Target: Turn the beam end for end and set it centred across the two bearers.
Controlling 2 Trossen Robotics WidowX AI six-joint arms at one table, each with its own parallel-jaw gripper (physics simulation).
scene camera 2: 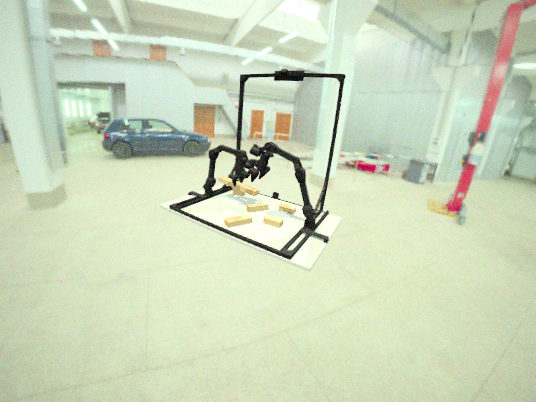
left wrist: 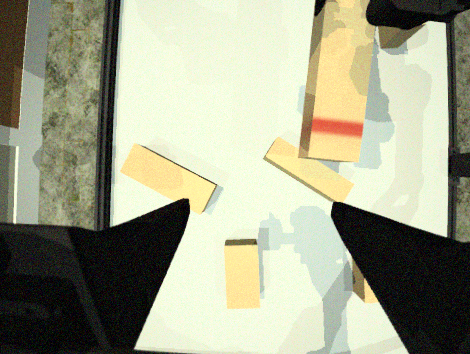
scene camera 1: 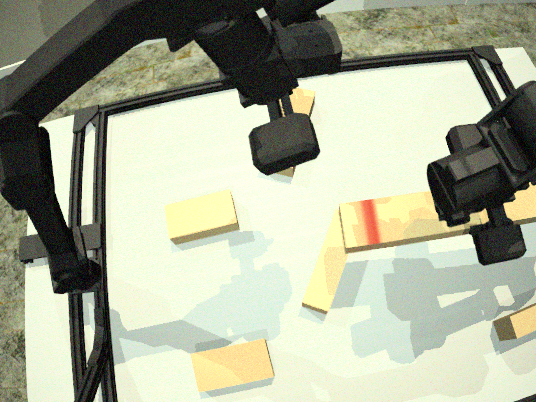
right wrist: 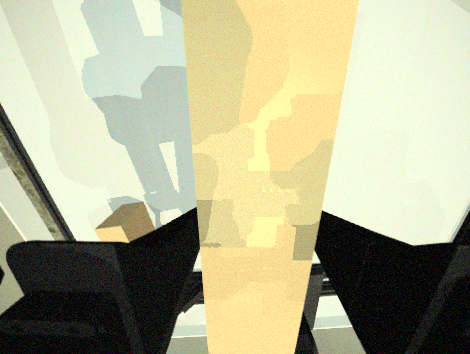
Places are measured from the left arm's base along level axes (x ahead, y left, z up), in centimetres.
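Pixels of known places: left gripper, fingertip midpoint: (scene camera 2: 255,180) (left wrist: 260,206); right gripper, fingertip midpoint: (scene camera 2: 237,185) (left wrist: 340,15) (right wrist: 253,211); left arm's base at its link origin: (scene camera 2: 309,227) (scene camera 1: 85,275); right arm's base at its link origin: (scene camera 2: 208,194).
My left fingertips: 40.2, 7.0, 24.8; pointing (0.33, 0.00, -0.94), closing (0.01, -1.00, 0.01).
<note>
Ahead of a thing's pixels: the offset from my left fingertips to its top centre, as dx, dy, dz.
The long wooden beam @[+23.6, -11.5, -7.8] (scene camera 1: 405,220) (scene camera 2: 249,189) (left wrist: 342,90) (right wrist: 255,280) is held raised and roughly level, its red-banded end toward the left in scene camera 1. No blue band shows. My right gripper (scene camera 1: 489,223) (right wrist: 253,211) is shut on the beam. My left gripper (left wrist: 260,206) is open and empty, high to the left of the beam in scene camera 1. A slim block @[+3.7, -11.6, -22.3] (scene camera 1: 325,275) (left wrist: 310,172) lies partly under the red-banded end. Other blocks @[-16.8, +0.3, -22.9] (scene camera 1: 202,217) @[-15.0, -25.8, -22.9] (scene camera 1: 232,365) @[+1.5, +15.2, -22.9] (left wrist: 167,175) lie apart. I cannot tell which two are the bearers.
Another block @[+35.9, -29.6, -20.4] (scene camera 1: 525,321) (right wrist: 125,225) lies at the lower right in scene camera 1. A black frame (scene camera 1: 102,200) edges the white table top. In scene camera 2 both arms' wrists are close together above the table.
</note>
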